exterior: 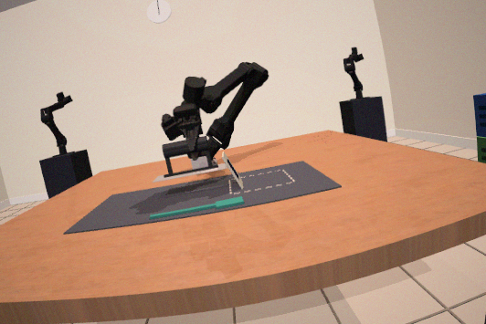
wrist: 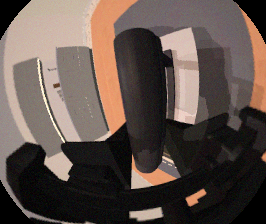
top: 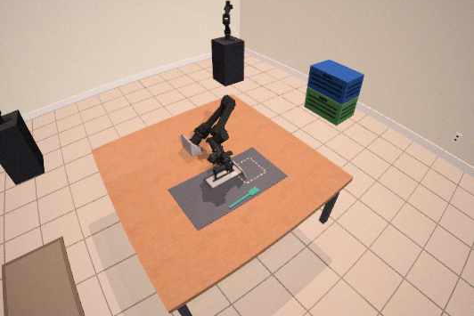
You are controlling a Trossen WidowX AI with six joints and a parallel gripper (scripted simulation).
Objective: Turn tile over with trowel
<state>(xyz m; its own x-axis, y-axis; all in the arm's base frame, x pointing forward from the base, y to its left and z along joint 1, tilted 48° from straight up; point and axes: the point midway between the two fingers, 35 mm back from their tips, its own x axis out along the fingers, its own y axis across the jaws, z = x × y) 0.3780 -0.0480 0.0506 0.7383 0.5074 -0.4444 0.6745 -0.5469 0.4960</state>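
The tile lies 20 mm behind my gripper tip, 90 mm to the left of it and 60 mm below it. Round my gripper tip: flat tool: 140 mm ahead, 20 mm to the left, 100 mm below; then mat: 120 mm below.
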